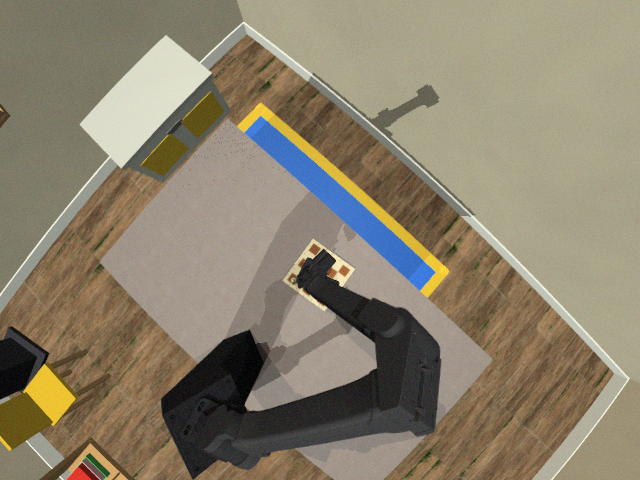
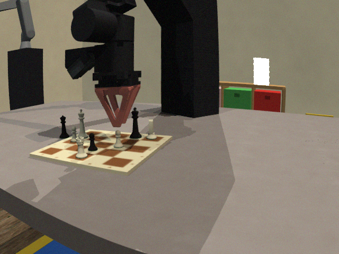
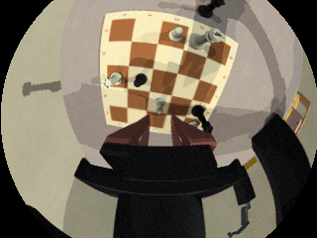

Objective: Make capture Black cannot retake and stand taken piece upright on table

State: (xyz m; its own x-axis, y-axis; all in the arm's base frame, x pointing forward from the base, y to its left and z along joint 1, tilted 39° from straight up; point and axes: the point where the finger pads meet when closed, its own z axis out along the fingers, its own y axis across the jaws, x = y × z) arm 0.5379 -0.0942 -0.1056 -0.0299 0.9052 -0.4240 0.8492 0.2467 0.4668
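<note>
My hand is 5 cm above the chessboard and 4 cm to the left of it. The rest, counted from my hand: black pawn (4 cm to the right, 4 cm below, 3 cm ahead); white rook (7 cm ahead, 5 cm to the right, 3 cm below); tall black piece (7 cm behind, 2 cm below, 1 cm to the left).
</note>
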